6 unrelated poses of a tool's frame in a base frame.
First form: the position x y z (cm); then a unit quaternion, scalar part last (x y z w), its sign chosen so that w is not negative.
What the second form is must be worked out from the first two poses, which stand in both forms.
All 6 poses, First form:
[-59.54 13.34 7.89 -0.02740 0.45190 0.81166 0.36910]
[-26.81 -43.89 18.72 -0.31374 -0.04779 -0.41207 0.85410]
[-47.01 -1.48 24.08 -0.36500 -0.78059 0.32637 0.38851]
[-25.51 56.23 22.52 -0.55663 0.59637 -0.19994 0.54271]
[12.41 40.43 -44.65 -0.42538 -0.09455 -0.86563 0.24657]
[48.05 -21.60 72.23 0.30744 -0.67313 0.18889 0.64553]
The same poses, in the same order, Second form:
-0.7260 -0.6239 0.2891; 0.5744 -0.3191 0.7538; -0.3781 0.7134 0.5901; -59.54 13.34 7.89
0.6558 0.7339 0.1769; -0.6739 0.4635 0.5753; 0.3402 -0.4965 0.7986; -26.81 -43.89 18.72
-0.4317 0.3162 -0.8448; 0.8234 0.5205 -0.2259; 0.3683 -0.7931 -0.4851; -47.01 -1.48 24.08
0.2087 -0.4469 0.8699; -0.8809 0.3004 0.3657; -0.4247 -0.8427 -0.3310; -25.51 56.23 22.52
-0.5165 0.5073 0.6898; -0.3464 -0.8605 0.3735; 0.7831 -0.0461 0.6202; 12.41 40.43 -44.65
0.0224 -0.6578 -0.7529; -0.1700 0.7396 -0.6512; 0.9852 0.1426 -0.0952; 48.05 -21.60 72.23

